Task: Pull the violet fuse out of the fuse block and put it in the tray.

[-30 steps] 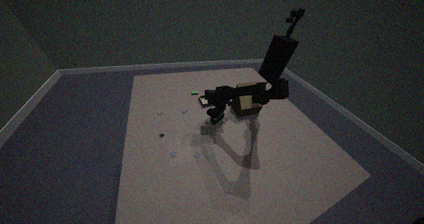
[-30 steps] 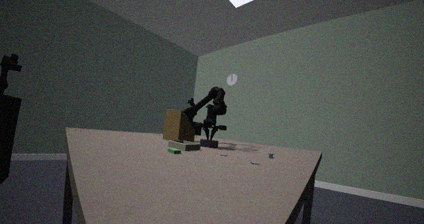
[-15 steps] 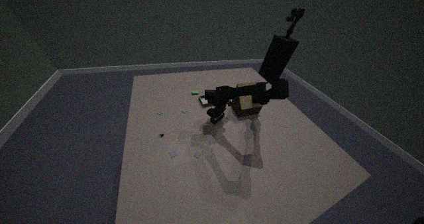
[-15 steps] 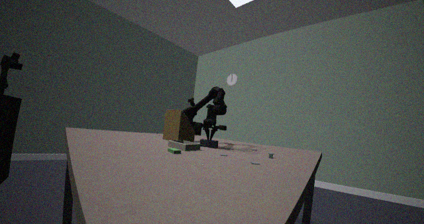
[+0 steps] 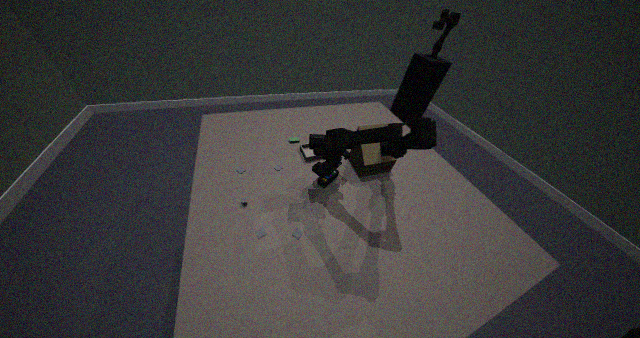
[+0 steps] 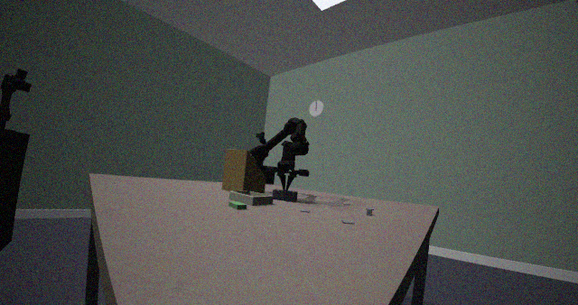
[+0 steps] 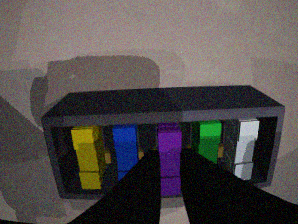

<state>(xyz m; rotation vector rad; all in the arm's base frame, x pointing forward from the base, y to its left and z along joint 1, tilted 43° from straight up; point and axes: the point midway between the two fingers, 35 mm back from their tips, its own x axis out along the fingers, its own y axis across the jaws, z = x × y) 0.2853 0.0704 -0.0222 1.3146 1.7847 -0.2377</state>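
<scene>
The grey tray lies 190 mm to the right of my gripper tip, 40 mm below it and 10 mm ahead of it. Round my gripper tip: violet fuse 10 mm below.
</scene>
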